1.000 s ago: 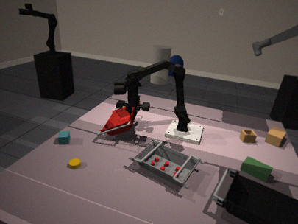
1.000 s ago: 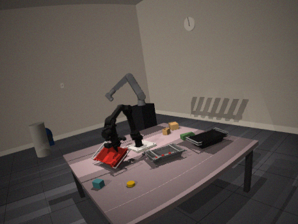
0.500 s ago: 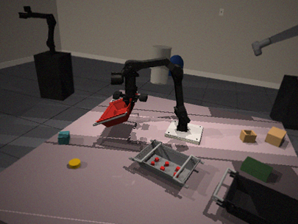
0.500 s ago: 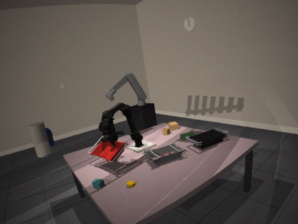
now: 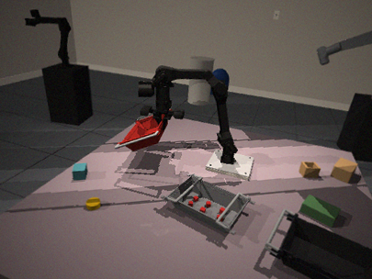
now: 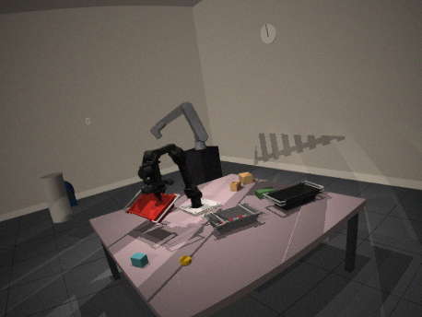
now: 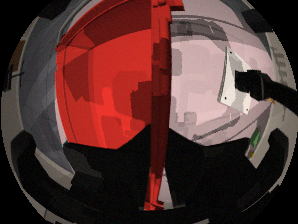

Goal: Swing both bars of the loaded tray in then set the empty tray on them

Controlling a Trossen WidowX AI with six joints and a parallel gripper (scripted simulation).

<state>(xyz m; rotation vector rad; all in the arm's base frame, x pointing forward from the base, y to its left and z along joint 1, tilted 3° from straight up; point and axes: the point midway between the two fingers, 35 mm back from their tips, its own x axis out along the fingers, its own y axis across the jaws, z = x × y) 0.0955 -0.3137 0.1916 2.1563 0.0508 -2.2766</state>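
The red tray is 80 mm to the right of my gripper tip. Round my gripper tip: teal cube: 190 mm ahead, 310 mm to the right, 160 mm below; then green block: 200 mm ahead, 680 mm to the left, 160 mm below.
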